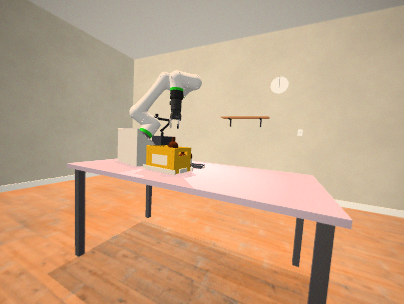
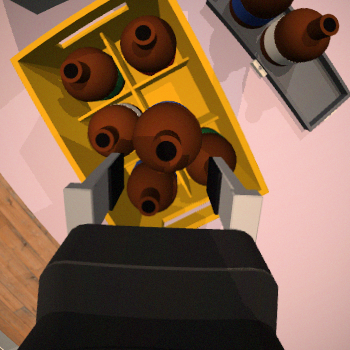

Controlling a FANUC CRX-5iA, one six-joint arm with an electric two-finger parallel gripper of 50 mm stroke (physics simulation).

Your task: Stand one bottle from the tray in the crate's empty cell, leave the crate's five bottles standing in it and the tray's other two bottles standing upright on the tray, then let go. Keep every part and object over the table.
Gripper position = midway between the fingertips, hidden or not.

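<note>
There's a red-label bottle here [image 2: 147, 43], and a green-label bottle [image 2: 88, 73]. I can see another green-label bottle [image 2: 213, 143] too, and my own gripper [image 2: 165, 171] is in there with them.
</note>
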